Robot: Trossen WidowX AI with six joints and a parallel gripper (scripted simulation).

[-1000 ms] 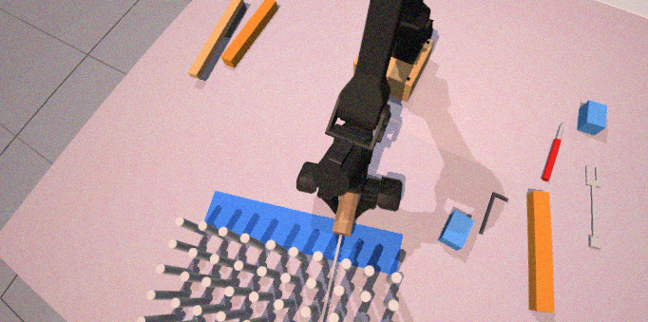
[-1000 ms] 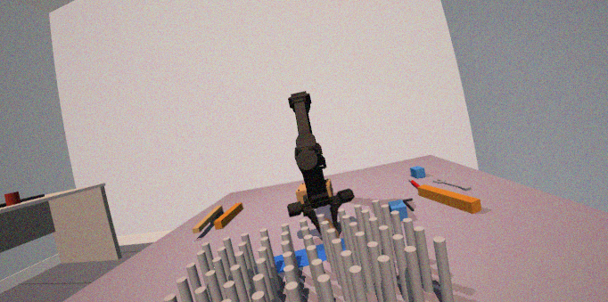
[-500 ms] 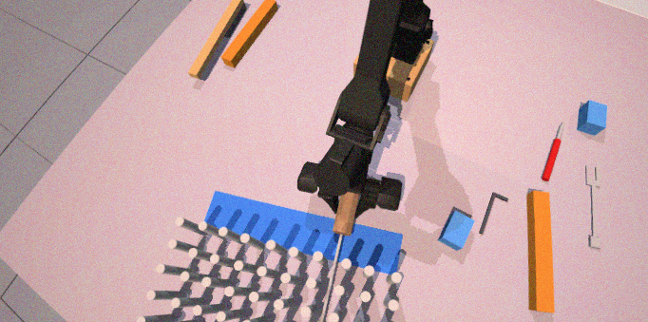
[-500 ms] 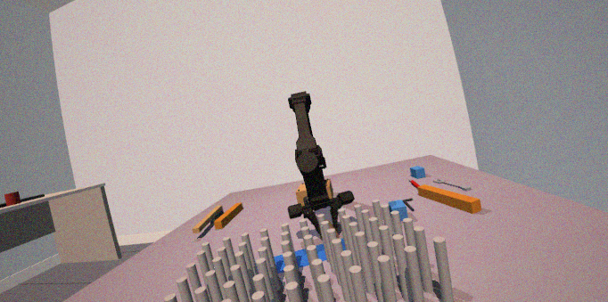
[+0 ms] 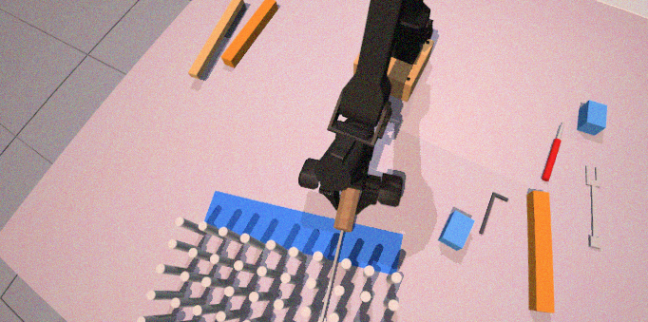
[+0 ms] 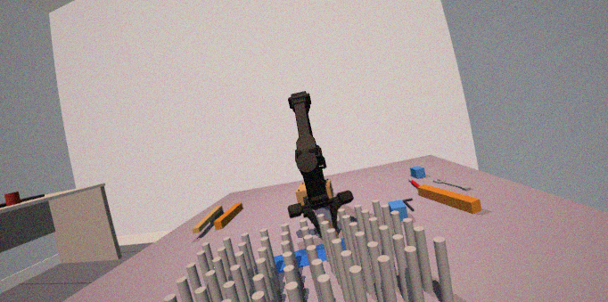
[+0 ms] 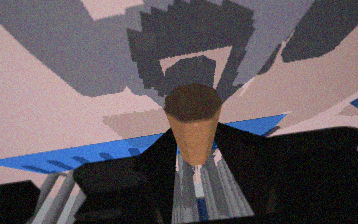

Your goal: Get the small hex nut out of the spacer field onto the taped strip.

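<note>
Now: gripper tip 100 mm short of the tool with brown wooden handle and 30 mm to the right of it. The rest, counted from my gripper tip: blue taped strip: 80 mm ahead, 70 mm to the right, 10 mm below; red screwdriver: 350 mm behind, 330 mm to the left; black hex key: 260 mm to the left, 150 mm behind, 10 mm below.
</note>
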